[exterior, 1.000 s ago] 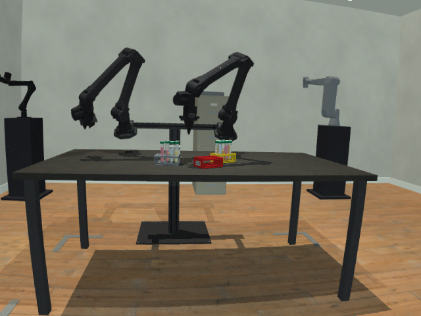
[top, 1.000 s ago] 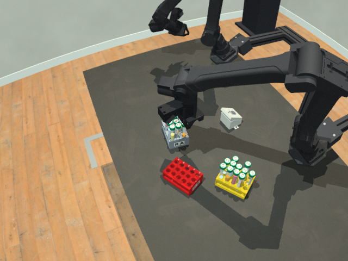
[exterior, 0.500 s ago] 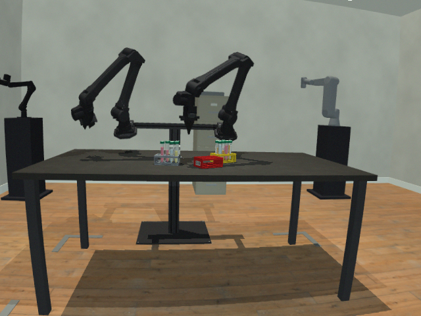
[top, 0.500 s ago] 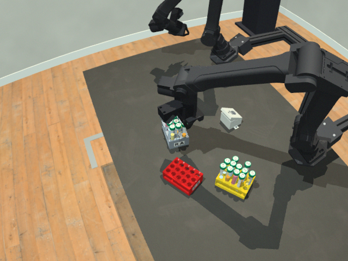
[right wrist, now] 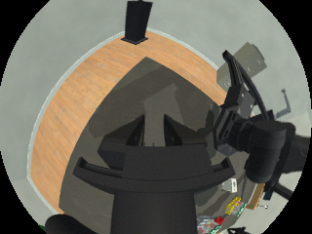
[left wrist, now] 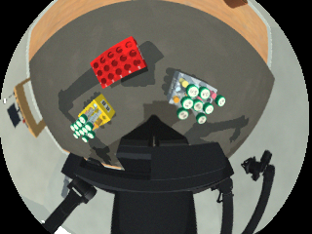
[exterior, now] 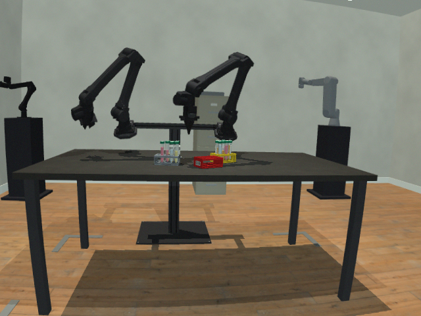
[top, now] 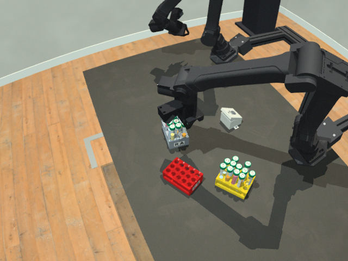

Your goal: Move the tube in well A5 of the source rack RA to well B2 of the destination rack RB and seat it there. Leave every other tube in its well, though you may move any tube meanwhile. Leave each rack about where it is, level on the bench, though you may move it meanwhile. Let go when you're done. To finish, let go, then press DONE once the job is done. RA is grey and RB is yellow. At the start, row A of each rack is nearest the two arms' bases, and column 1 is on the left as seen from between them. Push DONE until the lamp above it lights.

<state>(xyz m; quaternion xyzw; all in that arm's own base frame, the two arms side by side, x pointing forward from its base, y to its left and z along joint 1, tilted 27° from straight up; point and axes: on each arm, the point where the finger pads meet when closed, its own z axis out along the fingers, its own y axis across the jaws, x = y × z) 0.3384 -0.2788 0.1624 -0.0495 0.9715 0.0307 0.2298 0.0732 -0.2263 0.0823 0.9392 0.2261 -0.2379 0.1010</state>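
Now: left hand 260 mm past the done box, 90 mm to the left of it and 120 mm above it. Round my left hand: red rack (70 mm ahead, 100 mm to the left, 140 mm below); grey rack (10 mm ahead, 110 mm to the right, 140 mm below).
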